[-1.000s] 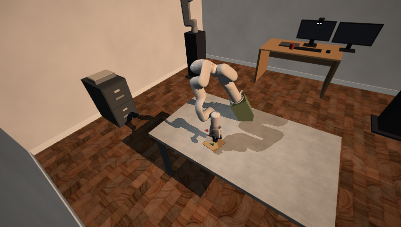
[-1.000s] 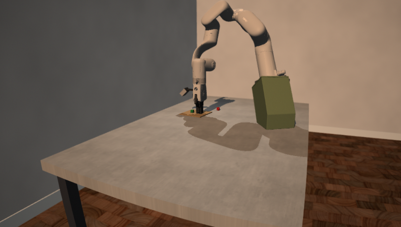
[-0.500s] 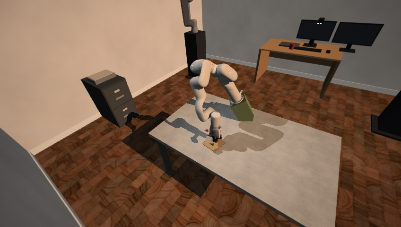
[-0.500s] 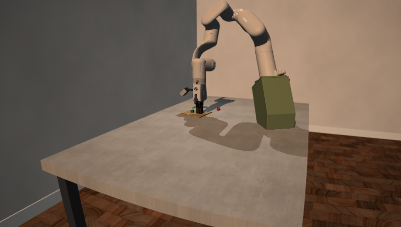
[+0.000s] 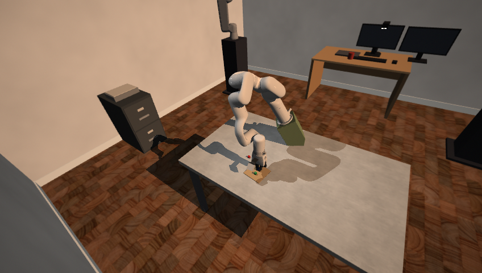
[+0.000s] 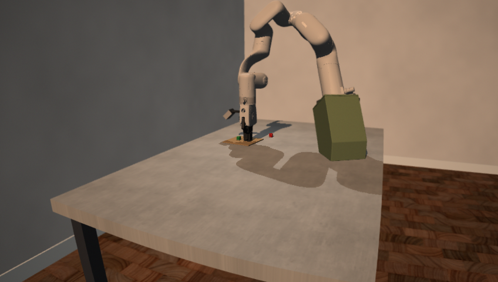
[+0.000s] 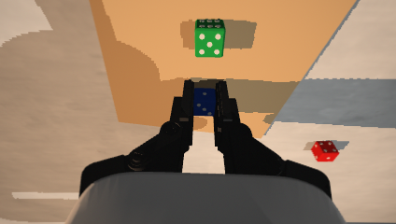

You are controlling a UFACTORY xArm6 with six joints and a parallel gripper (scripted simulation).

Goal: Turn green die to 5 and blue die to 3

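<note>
Right now my hand is 1 cm above the blue die. Round my hand: tan mat (2 cm ahead, 2 cm below); then green die (5 cm ahead, 1 cm below); then red die (6 cm behind, 13 cm to the right, 2 cm below).
</note>
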